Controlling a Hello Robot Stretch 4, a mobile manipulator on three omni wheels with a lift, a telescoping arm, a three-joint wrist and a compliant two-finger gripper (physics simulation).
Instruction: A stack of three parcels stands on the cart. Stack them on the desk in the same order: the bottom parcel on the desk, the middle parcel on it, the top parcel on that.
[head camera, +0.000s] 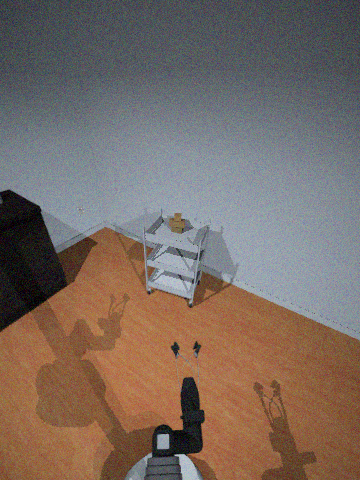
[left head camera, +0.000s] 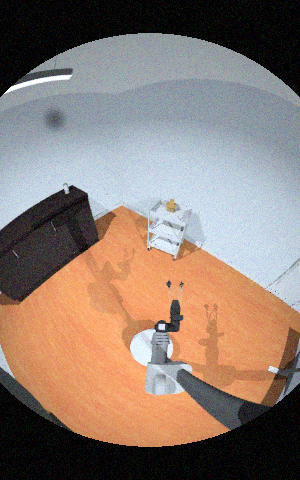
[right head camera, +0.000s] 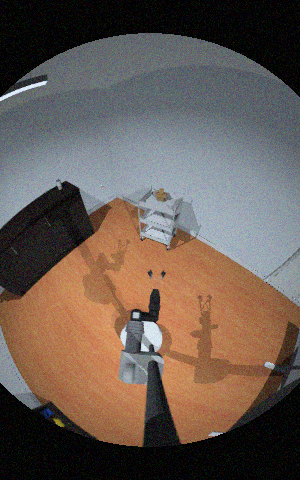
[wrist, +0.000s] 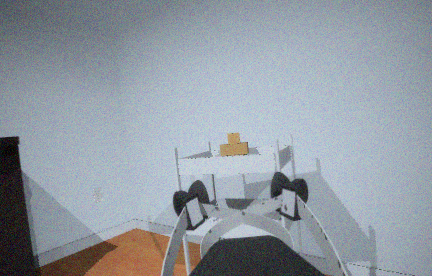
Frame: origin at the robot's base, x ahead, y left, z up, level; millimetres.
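Seen in the pictures: gripper, between the fingertips: (head camera: 185, 341) (left head camera: 174, 280) (right head camera: 156, 269) (wrist: 239, 191); robot's base, origin of its link: (left head camera: 150, 346) (right head camera: 142, 336).
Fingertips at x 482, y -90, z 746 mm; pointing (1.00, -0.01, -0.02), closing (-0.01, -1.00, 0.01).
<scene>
Pixels of each thing's top centre, then the offset from my fingertips to it. "spot": a spot on its surface instead.
- white three-shelf cart, a spot on its surface: (wrist: 225, 167) (head camera: 172, 244) spot: dx +783, dy +33, dz -88 mm
- small white can, centre of its top: (left head camera: 64, 183) (right head camera: 56, 179) dx +986, dy +1392, dz +285 mm
The stack of tan parcels (head camera: 177, 223) (left head camera: 171, 205) (right head camera: 161, 194) (wrist: 234, 149) stands on the top shelf of the white three-shelf cart (head camera: 172, 242) (wrist: 225, 167). In the head camera view a narrow parcel sits on top, a wider one in the middle and a narrower one at the bottom. In the wrist view the wide parcel and the small top one show; the bottom one cannot be made out. My gripper (head camera: 186, 348) (left head camera: 175, 284) (right head camera: 156, 274) (wrist: 239, 191) is open and empty, out in front of the cart and apart from it. I cannot clearly identify the desk.
A dark cabinet (head camera: 22, 255) (left head camera: 47, 245) (right head camera: 45, 237) (wrist: 15, 200) stands left of the cart, with a small white can (left head camera: 66, 188) (right head camera: 59, 184) on it. Walls meet behind the cart. Dark furniture partly shows at the lower edges of the left and right head views.
</scene>
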